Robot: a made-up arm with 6 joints. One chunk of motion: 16 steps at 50 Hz.
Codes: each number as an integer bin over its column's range. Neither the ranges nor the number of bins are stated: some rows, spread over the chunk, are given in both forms.
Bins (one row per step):
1: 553 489 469 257 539 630
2: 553 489 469 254 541 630
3: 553 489 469 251 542 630
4: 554 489 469 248 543 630
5: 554 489 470 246 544 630
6: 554 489 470 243 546 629
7: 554 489 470 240 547 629
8: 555 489 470 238 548 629
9: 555 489 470 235 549 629
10: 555 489 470 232 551 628
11: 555 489 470 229 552 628
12: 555 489 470 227 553 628
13: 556 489 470 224 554 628
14: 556 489 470 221 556 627
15: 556 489 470 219 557 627
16: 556 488 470 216 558 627
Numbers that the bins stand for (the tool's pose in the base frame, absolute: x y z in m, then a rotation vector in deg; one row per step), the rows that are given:
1: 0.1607 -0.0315 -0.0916 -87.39 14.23 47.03
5: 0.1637 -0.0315 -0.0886 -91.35 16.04 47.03
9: 0.1667 -0.0315 -0.0886 -95.32 17.84 46.67
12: 0.1667 -0.0315 -0.0886 -98.20 19.28 46.31
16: 0.1697 -0.0345 -0.0886 -102.16 21.08 45.95
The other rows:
2: 0.1607 -0.0315 -0.0916 -88.47 14.95 47.03
3: 0.1607 -0.0315 -0.0916 -89.55 15.32 47.03
4: 0.1637 -0.0315 -0.0916 -90.63 15.68 47.03
6: 0.1637 -0.0315 -0.0886 -92.43 16.76 46.67
7: 0.1637 -0.0315 -0.0886 -93.51 17.12 46.67
8: 0.1667 -0.0315 -0.0886 -94.23 17.48 46.67
10: 0.1667 -0.0315 -0.0886 -96.40 18.56 46.31
11: 0.1667 -0.0315 -0.0886 -97.48 18.92 46.31
13: 0.1697 -0.0315 -0.0886 -99.28 19.64 46.31
14: 0.1697 -0.0315 -0.0886 -100.36 20.36 45.95
15: 0.1697 -0.0315 -0.0886 -101.08 20.72 45.95

